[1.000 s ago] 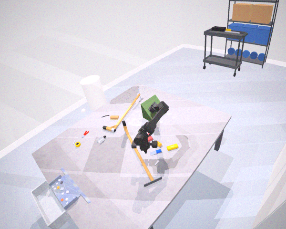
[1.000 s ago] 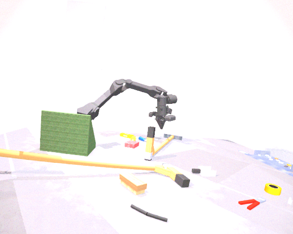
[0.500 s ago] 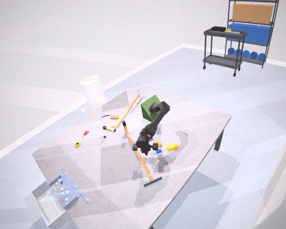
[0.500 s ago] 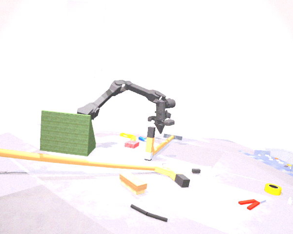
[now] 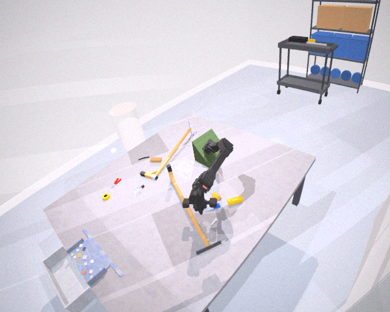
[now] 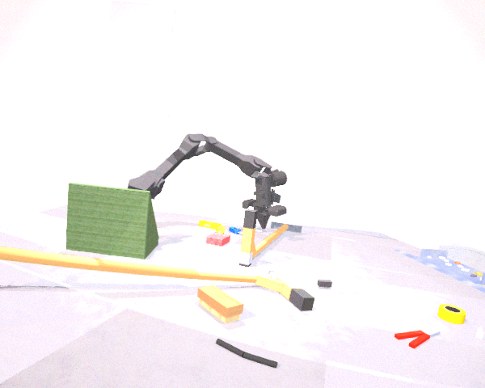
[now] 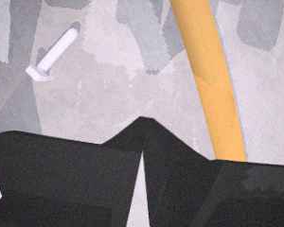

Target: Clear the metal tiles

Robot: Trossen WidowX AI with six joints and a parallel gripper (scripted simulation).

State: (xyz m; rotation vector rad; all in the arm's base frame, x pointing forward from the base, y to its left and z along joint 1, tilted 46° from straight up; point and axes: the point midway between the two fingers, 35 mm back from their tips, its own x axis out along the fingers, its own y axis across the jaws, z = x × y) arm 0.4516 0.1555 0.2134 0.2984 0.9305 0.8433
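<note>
Right now the blue piece is 90 mm behind my gripper tip, 10 mm to the left of it and 20 mm below it. The rest, counted from my gripper tip: long scraper 110 mm to the right, 30 mm above; then wooden block 240 mm behind, 610 mm to the right, 20 mm below; then red block 190 mm behind, 130 mm to the right, 20 mm below.
</note>
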